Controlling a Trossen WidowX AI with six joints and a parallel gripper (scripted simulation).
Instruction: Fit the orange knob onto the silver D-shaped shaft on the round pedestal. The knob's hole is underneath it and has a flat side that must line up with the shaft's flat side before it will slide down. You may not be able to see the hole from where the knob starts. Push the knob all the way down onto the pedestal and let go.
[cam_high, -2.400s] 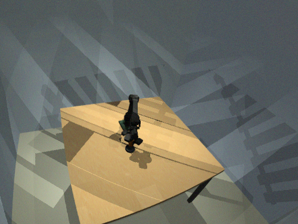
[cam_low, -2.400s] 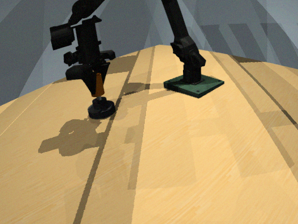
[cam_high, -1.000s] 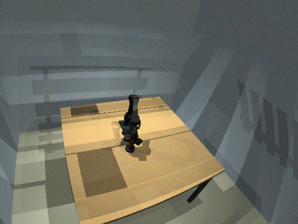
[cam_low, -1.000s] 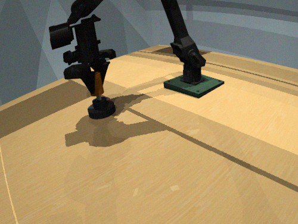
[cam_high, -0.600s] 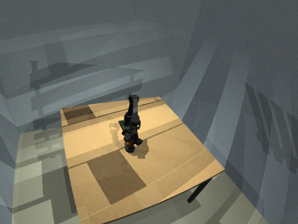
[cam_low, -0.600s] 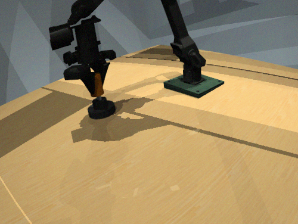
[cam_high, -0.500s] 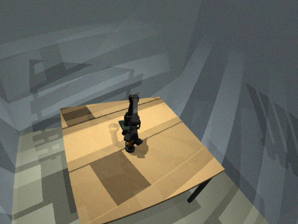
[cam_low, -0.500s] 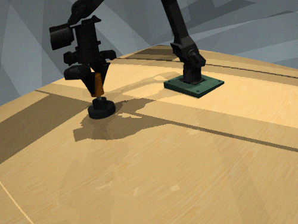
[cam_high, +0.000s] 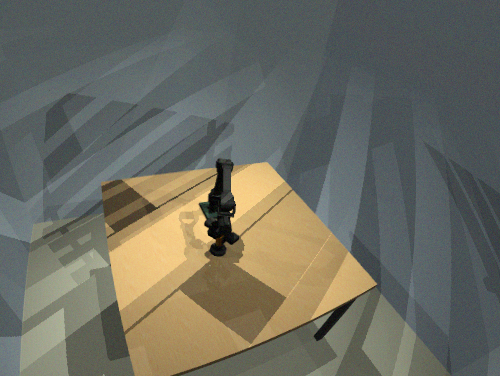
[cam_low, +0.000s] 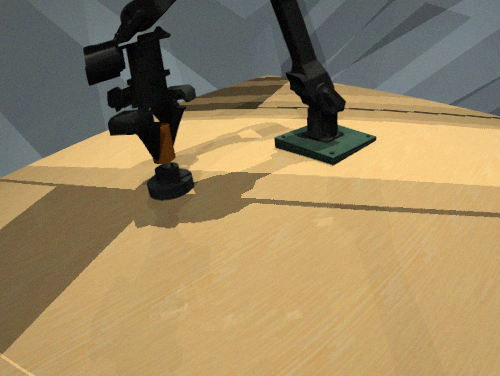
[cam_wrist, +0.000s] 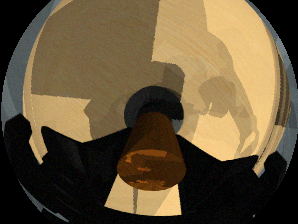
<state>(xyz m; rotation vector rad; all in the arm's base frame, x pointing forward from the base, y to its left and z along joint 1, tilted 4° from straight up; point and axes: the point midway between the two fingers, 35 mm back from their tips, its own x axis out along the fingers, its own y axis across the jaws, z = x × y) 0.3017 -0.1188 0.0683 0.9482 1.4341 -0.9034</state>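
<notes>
My gripper tip is now 40 mm above the round pedestal. From my gripper tip the other things lie so: orange knob 30 mm above.
</notes>
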